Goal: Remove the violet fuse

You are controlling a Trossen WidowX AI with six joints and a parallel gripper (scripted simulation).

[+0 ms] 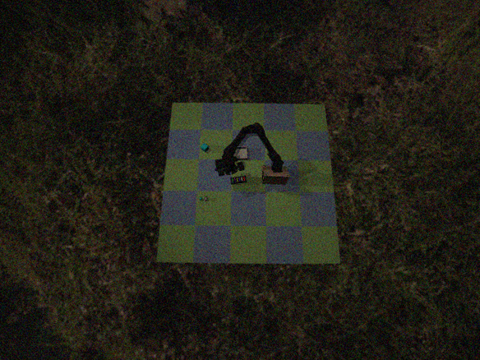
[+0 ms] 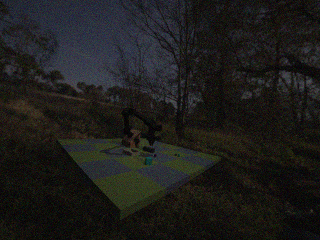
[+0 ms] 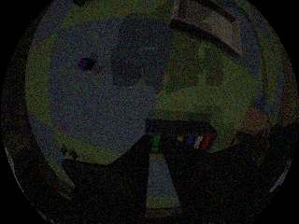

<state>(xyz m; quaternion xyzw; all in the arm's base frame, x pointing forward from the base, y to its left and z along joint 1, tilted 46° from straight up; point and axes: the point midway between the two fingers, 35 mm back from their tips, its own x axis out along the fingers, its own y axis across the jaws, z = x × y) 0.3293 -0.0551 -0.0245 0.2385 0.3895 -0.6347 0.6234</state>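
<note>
The violet fuse is 5 cm below my gripper tip, 3 cm to the left of it and 3 cm behind it. Also, from my gripper tip: small dark violet bit 11 cm ahead, 7 cm to the right, 6 cm below; teal cube 26 cm to the right, 19 cm ahead, 5 cm below; pale tray 19 cm to the right, 7 cm below, 7 cm behind.
</note>
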